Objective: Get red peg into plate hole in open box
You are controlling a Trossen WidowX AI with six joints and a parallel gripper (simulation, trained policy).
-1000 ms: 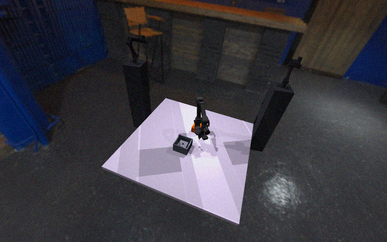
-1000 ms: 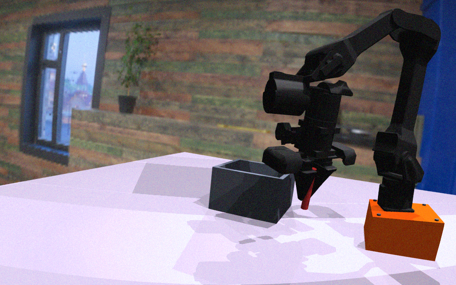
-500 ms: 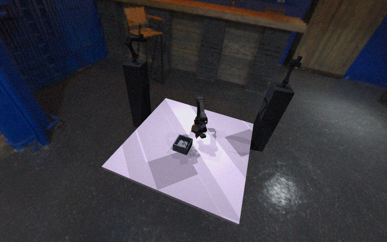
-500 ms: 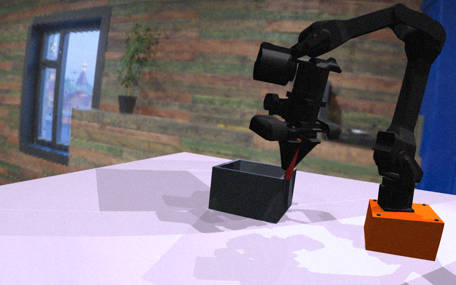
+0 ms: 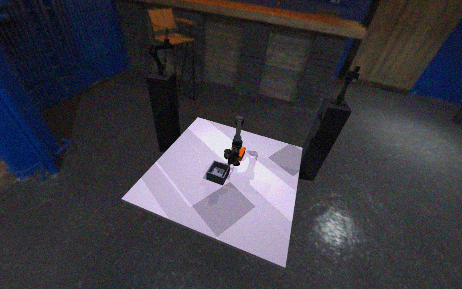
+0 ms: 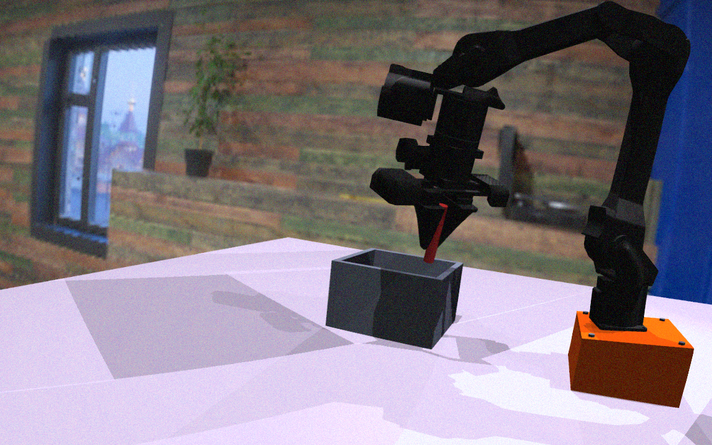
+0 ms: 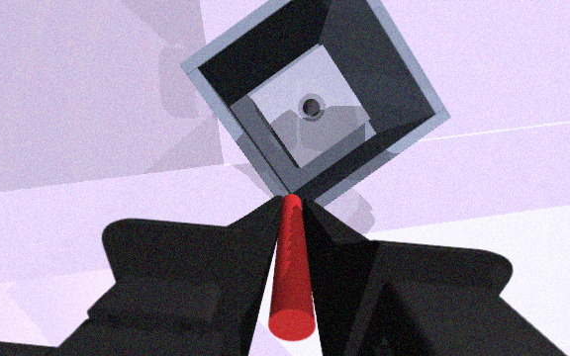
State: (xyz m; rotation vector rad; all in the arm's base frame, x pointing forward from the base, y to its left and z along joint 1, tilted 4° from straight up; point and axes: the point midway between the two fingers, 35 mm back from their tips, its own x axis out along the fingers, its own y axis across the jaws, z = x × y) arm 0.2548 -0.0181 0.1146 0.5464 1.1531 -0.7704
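Now: the pale plate 9 cm below my gripper tip, 8 cm to the right of it and 4 cm ahead of it. Round my gripper tip: red peg 2 cm above, 1 cm to the left, 1 cm behind; then grey box 11 cm below, 8 cm to the right, 4 cm ahead.
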